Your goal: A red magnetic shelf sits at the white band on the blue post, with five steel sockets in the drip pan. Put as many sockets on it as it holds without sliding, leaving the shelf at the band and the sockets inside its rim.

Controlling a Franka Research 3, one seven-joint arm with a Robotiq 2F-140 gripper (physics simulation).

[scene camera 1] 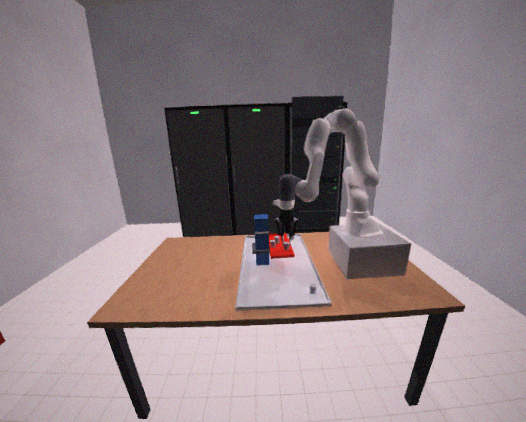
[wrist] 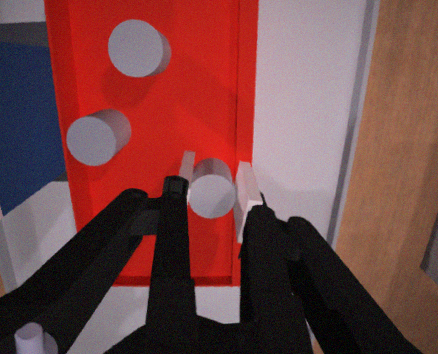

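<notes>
The red shelf (scene camera 1: 282, 254) (wrist: 200, 50) lies beside the blue post (scene camera 1: 262, 257) (wrist: 25, 125), lower in the scene view than the white band (scene camera 1: 261, 232). Three steel sockets stand inside its rim: one (wrist: 137, 48) farther up the wrist view, one (wrist: 95, 139) near the post side, and one (scene camera 1: 286, 246) (wrist: 212, 195) near the rim away from the post. My gripper (scene camera 1: 286, 240) (wrist: 213, 173) is shut on this last socket, one pad against each side. Another socket (scene camera 1: 312, 289) stands in the drip pan's near right corner. The fifth socket cannot be made out.
The grey drip pan (scene camera 1: 275, 295) (wrist: 305, 100) lies on the wooden table (scene camera 1: 200, 280) (wrist: 395, 110). A dark block (scene camera 1: 254, 248) sits by the post's lower part. The robot's grey base block (scene camera 1: 370, 260) stands at the right. Dark cabinets (scene camera 1: 200, 165) stand behind the table.
</notes>
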